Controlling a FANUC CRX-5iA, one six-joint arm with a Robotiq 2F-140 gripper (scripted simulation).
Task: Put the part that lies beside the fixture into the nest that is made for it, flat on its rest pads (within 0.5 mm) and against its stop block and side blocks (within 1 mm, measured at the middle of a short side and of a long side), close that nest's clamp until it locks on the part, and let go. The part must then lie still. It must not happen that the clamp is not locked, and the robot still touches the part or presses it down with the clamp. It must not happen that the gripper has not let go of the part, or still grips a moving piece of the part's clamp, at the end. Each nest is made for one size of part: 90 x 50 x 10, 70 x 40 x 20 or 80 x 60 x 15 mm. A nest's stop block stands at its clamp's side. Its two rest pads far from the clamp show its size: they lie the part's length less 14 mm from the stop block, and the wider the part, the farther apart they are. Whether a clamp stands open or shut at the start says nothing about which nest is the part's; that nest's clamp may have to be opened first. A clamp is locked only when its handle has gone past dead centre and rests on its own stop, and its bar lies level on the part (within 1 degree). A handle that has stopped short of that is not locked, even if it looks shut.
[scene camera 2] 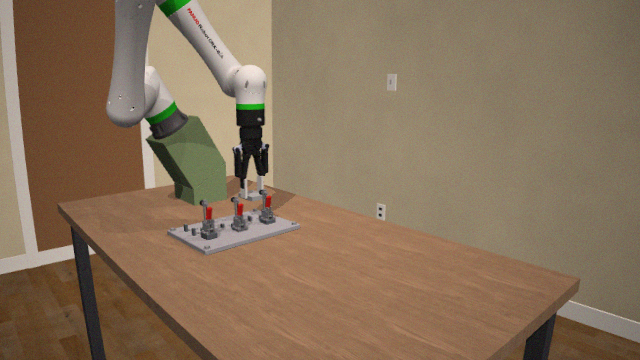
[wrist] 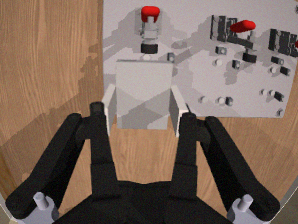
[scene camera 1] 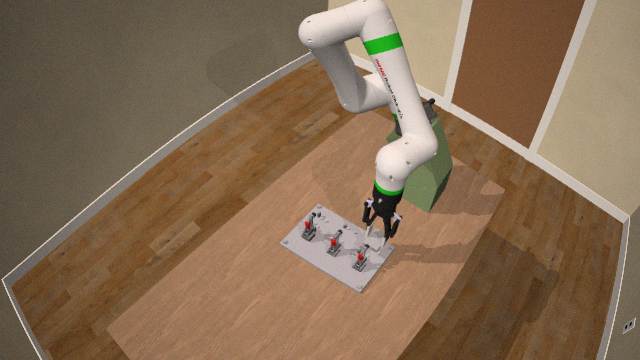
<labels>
same spot on plate: (wrist: 195, 73) = (scene camera 1: 353, 242)
</labels>
